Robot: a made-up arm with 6 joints.
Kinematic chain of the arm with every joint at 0, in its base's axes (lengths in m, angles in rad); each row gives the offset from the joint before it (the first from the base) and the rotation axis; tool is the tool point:
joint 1: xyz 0 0 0.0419 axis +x
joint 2: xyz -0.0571 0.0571 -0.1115 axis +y
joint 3: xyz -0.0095 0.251 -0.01 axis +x
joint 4: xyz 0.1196 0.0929 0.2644 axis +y
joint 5: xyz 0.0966 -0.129 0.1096 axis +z
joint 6: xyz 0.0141 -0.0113 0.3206 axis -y
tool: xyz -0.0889 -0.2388 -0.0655
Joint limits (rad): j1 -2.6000..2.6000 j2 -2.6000..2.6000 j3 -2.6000..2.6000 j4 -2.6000..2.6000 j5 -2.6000..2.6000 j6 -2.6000..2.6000
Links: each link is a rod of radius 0.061 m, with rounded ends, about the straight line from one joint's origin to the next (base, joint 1, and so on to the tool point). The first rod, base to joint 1, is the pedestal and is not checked.
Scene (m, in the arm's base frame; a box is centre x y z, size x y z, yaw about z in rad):
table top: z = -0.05
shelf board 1: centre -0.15 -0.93 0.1 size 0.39 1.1 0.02 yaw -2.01
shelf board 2: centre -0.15 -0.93 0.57 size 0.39 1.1 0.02 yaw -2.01
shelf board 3: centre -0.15 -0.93 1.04 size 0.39 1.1 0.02 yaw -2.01
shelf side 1: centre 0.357 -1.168 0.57 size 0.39 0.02 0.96 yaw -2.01
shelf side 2: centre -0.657 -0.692 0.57 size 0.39 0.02 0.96 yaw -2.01
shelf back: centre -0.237 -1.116 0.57 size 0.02 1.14 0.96 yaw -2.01
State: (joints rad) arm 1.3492 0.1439 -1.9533 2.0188 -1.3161 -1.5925
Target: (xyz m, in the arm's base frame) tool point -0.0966 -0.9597 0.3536
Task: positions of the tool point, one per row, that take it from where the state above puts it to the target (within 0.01 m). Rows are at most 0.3 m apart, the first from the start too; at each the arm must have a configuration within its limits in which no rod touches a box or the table.
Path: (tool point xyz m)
1: 0.5952 0.1594 0.5360
2: 0.5553 -0.0236 0.5920
3: 0.4595 -0.1945 0.6364
4: 0.3136 -0.3362 0.6646
5: 0.1887 -0.5082 0.5316
6: 0.0706 -0.6039 0.3536
7: 0.0363 -0.7103 0.3734
8: -0.0047 -0.8070 0.3790
9: -0.0499 -0.8908 0.3718
10: -0.0966 -0.9597 0.3536

